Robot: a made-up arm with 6 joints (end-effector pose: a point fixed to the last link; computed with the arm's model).
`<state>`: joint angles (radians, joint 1 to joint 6).
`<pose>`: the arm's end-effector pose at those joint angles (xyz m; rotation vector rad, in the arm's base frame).
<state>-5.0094 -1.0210 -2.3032 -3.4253 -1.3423 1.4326</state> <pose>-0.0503 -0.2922 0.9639 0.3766 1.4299 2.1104</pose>
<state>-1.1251 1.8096 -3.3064 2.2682 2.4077 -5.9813</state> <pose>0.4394 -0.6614 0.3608 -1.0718 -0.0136 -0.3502</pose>
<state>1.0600 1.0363 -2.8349 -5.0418 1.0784 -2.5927</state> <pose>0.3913 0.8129 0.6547 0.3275 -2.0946 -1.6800</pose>
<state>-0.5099 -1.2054 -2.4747 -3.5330 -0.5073 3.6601</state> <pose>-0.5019 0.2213 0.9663 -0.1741 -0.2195 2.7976</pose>
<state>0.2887 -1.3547 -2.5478 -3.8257 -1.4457 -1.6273</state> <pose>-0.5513 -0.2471 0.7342 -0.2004 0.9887 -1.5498</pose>
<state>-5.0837 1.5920 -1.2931 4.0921 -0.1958 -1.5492</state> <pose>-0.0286 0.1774 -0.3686 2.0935 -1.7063 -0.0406</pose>
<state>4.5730 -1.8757 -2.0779 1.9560 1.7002 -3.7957</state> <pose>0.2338 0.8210 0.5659 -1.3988 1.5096 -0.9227</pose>
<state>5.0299 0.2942 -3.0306 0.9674 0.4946 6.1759</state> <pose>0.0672 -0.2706 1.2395 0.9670 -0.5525 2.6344</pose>
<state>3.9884 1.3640 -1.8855 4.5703 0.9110 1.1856</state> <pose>-0.5146 -0.5284 -0.2089 1.1715 -1.8854 -0.9535</pose>
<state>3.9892 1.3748 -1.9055 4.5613 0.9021 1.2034</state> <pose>-0.5165 -0.5335 -0.2082 1.1572 -1.8830 -0.9296</pose>
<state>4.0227 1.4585 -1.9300 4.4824 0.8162 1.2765</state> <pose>-0.4688 -0.5344 -0.2606 1.2716 -1.8607 -0.8132</pose>
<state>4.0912 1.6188 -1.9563 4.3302 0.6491 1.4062</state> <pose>-0.3601 -0.5069 -0.3615 1.5323 -1.8419 -0.6031</pose>
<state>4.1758 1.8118 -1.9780 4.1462 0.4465 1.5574</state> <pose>-0.2220 -0.4261 -0.4628 1.8756 -1.8556 -0.3744</pose>
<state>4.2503 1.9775 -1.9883 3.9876 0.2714 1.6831</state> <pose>-0.1105 -0.3168 -0.5227 2.1969 -1.8912 -0.2191</pose>
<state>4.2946 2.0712 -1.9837 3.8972 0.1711 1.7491</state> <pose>-0.0527 -0.2369 -0.5429 2.4014 -1.9154 -0.1596</pose>
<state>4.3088 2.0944 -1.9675 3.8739 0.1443 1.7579</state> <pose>-0.0350 -0.2069 -0.5456 2.4774 -1.9165 -0.1537</pose>
